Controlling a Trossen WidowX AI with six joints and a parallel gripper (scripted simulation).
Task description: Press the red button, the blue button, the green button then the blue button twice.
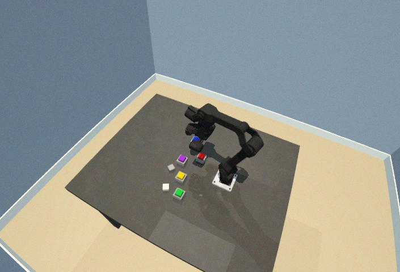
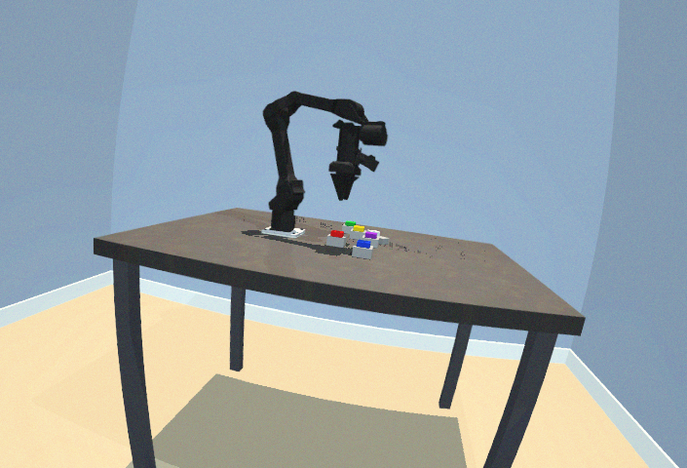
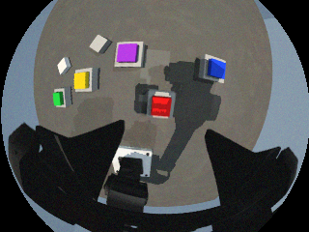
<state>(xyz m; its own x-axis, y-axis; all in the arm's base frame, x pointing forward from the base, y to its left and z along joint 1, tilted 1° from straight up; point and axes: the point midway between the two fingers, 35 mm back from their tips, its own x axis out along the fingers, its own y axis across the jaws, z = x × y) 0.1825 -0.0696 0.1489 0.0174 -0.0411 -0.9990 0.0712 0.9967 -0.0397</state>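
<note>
My gripper tip is 10 cm above the red button and 1 cm past it. Round my gripper tip: yellow button: 16 cm to the left, 10 cm below, 5 cm ahead; blue button: 10 cm to the right, 10 cm below, 7 cm ahead; purple button: 10 cm below, 9 cm ahead, 6 cm to the left.
</note>
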